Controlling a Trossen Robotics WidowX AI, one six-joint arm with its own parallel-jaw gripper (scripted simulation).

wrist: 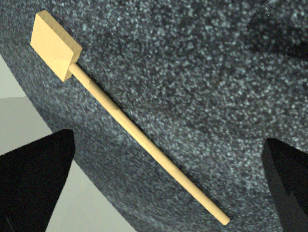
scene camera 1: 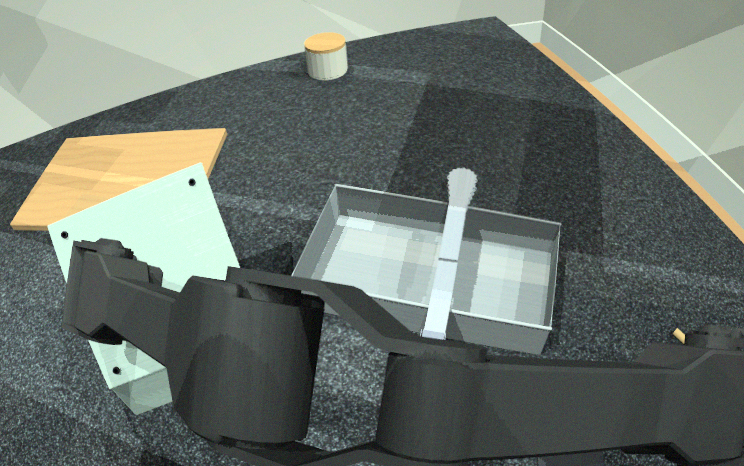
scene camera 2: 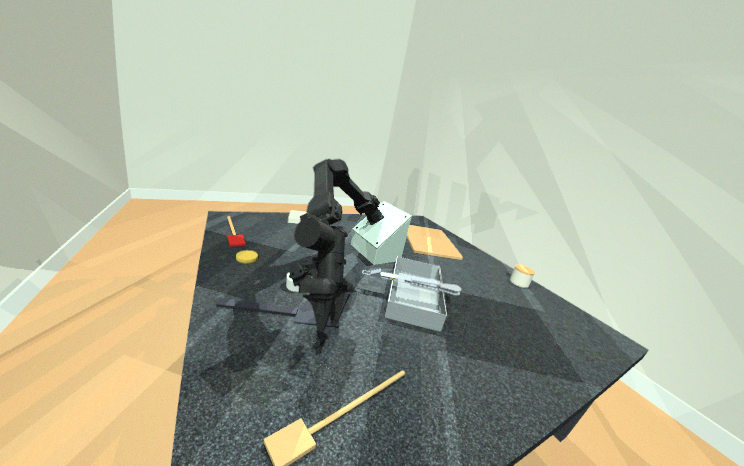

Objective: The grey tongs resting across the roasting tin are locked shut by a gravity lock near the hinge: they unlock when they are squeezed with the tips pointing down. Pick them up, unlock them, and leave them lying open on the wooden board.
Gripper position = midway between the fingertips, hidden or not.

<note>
My gripper (scene camera 2: 327, 328) is open and holds nothing. Further things: a wooden spatula (wrist: 58, 49), a lidded jar (scene camera 1: 325, 52), a roasting tin (scene camera 1: 386, 244) and a wooden board (scene camera 1: 86, 171).
My gripper is seen too in the wrist view (wrist: 170, 145). The roasting tin is seen too in scene camera 2 (scene camera 2: 427, 309). The wooden board shows as well in scene camera 2 (scene camera 2: 428, 241). The wrist view does not show the lidded jar: it is out of frame.
</note>
